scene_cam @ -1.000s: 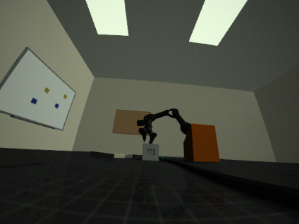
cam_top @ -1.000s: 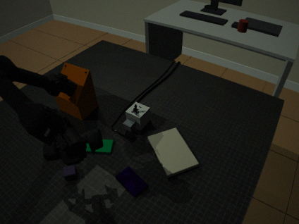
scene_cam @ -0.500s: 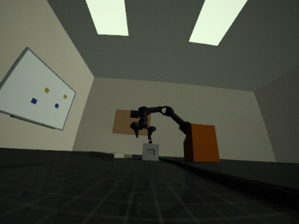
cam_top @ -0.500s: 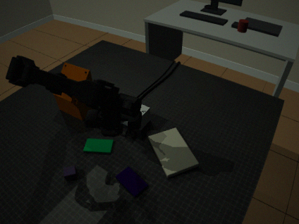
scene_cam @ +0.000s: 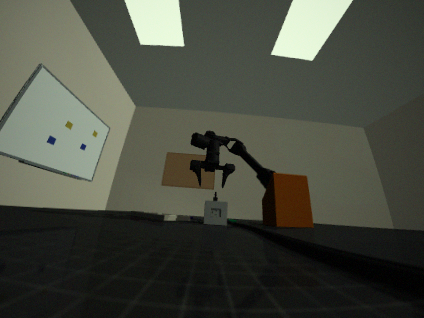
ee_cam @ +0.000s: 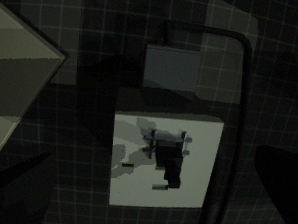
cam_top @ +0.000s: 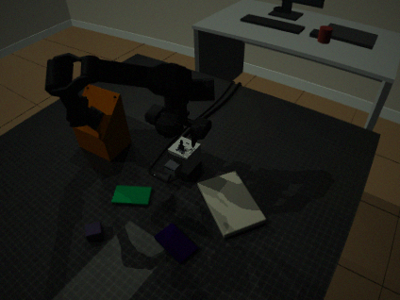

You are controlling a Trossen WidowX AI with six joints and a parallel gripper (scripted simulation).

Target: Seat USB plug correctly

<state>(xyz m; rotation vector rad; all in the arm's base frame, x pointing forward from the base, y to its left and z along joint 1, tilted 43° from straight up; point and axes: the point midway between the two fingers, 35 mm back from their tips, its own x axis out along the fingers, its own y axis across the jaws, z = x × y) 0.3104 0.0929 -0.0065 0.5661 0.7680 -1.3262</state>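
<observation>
Now: gripper tip 40 mm above the USB plug, 20 mm to the right of it and 20 mm past it. Also, from my gripper tip: beige book: 190 mm ahead, 130 mm below, 20 mm to the right; dark blue card: 210 mm to the right, 150 mm ahead, 130 mm below; green card: 170 mm to the right, 130 mm below, 70 mm behind.
</observation>
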